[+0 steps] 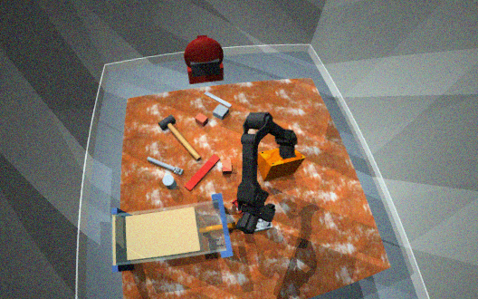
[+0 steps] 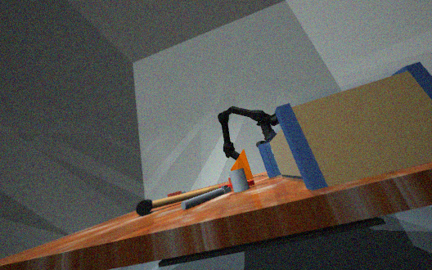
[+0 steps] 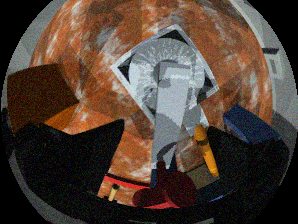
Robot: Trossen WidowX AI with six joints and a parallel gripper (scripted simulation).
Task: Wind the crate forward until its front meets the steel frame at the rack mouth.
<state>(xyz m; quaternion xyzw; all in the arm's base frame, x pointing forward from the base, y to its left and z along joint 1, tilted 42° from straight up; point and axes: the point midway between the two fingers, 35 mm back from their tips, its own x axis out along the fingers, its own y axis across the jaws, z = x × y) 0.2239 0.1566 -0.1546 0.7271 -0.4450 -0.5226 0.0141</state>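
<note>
The red-knobbed winch handle is 1 cm to the right of my gripper tip, 1 cm ahead of it and 1 cm above it. The rest, counted from my gripper tip: red knob: 4 cm ahead, 3 cm to the right, 3 cm above; then blue steel frame: 12 cm ahead, 3 cm to the left; then winch: 7 cm below, 6 cm behind, 2 cm to the left.
</note>
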